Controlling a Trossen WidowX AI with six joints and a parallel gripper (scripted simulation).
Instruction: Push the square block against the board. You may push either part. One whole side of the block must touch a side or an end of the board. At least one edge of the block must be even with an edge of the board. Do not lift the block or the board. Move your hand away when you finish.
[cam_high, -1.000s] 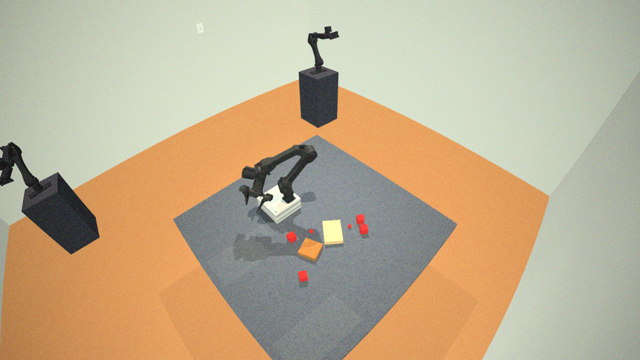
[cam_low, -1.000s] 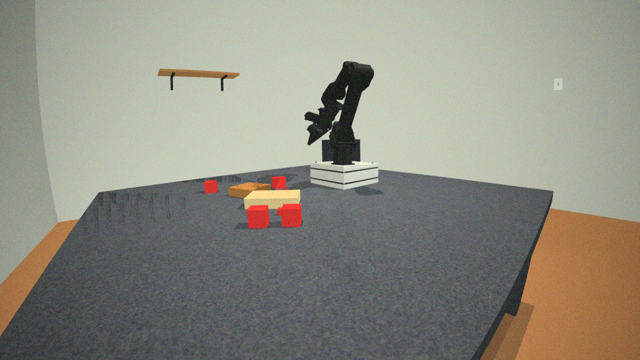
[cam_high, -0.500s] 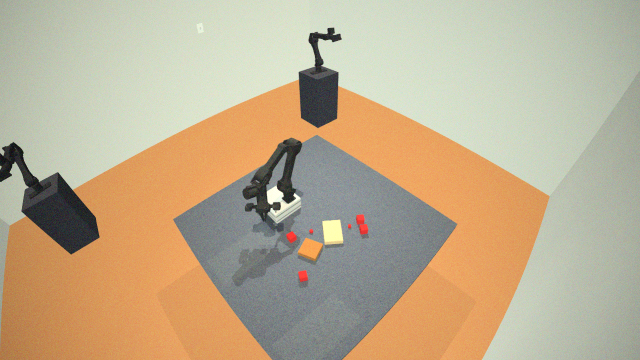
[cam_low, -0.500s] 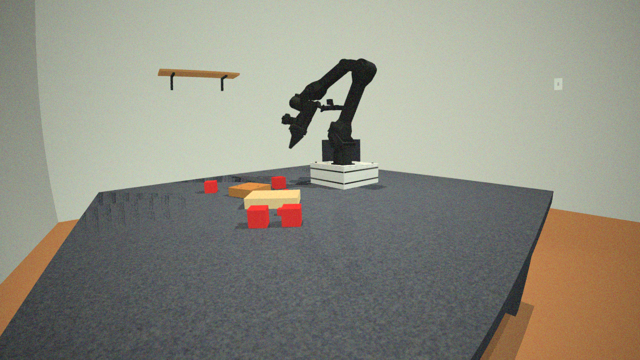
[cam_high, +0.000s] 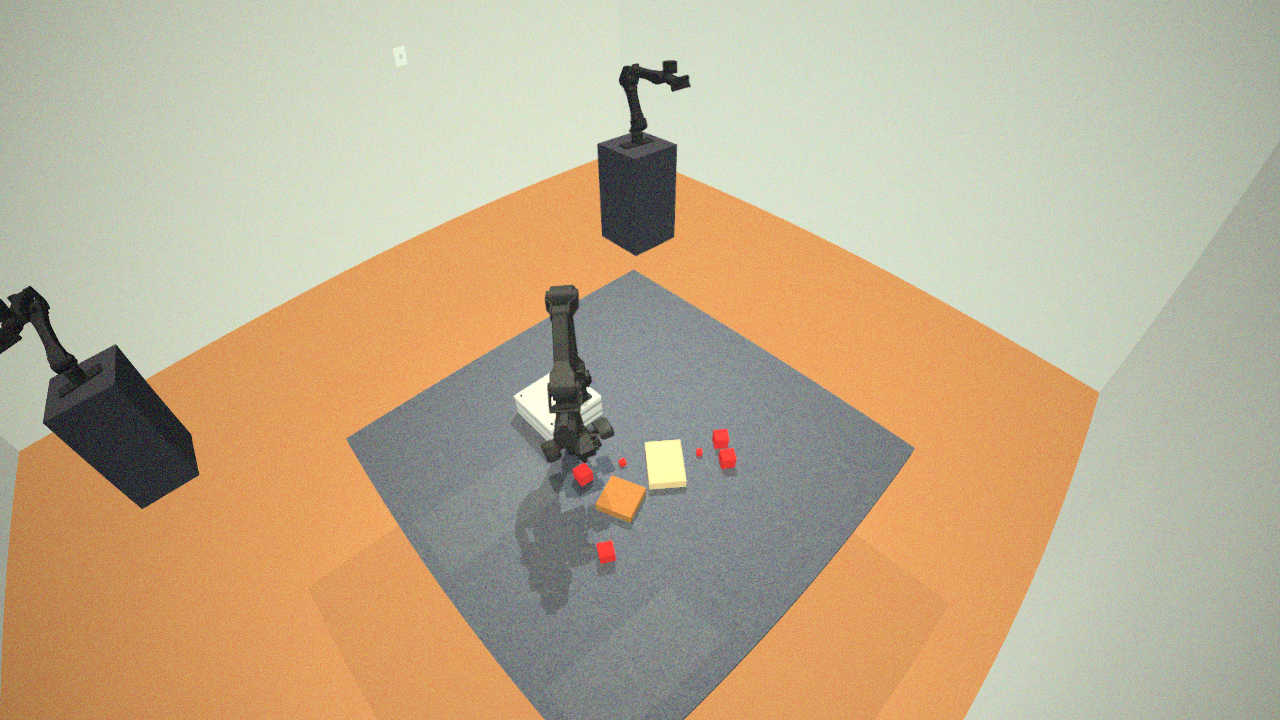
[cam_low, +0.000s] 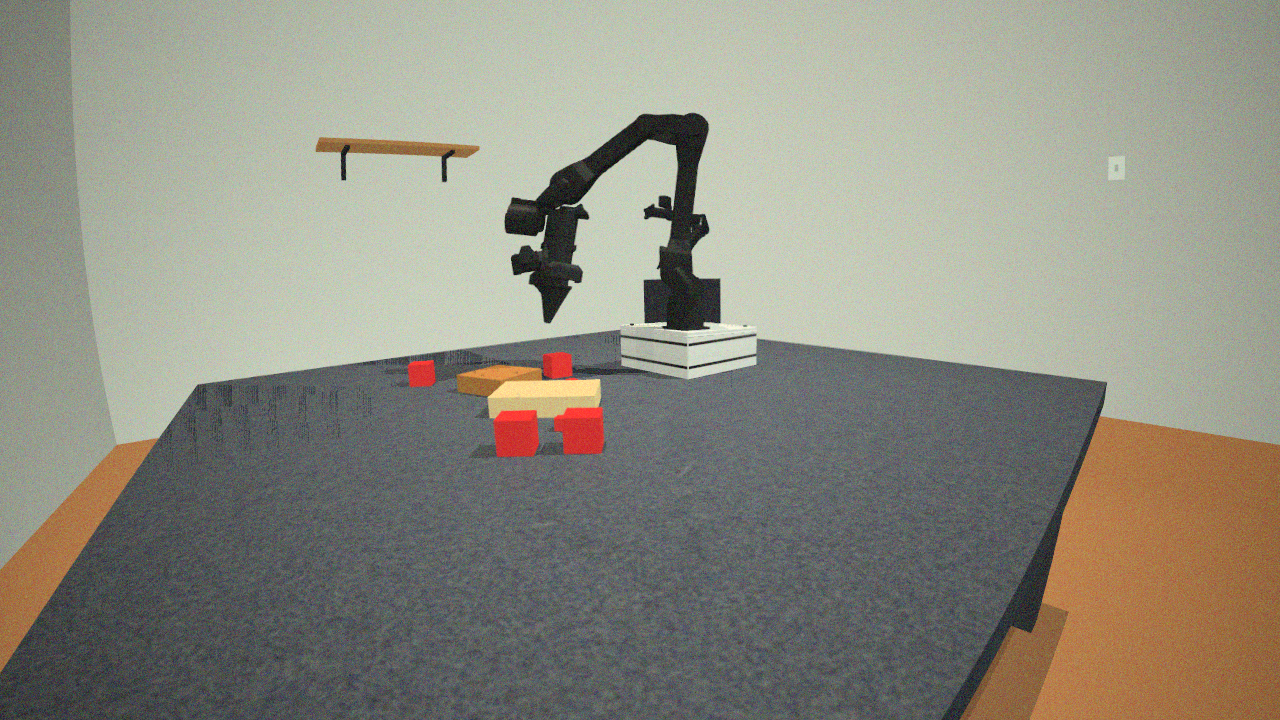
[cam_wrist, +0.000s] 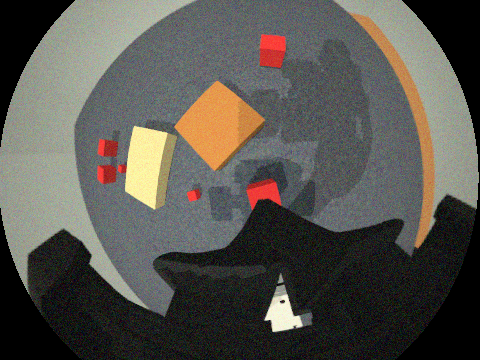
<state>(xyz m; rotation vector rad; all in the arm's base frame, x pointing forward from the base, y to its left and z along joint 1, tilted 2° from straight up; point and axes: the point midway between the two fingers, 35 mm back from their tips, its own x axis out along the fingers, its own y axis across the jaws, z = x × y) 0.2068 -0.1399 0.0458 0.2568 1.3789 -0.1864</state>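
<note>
The cream board is 110 mm ahead of my gripper tip, 200 mm to the left of it and 90 mm below it. Round my gripper tip: square block (110 mm ahead, 30 mm to the left, 90 mm below).
</note>
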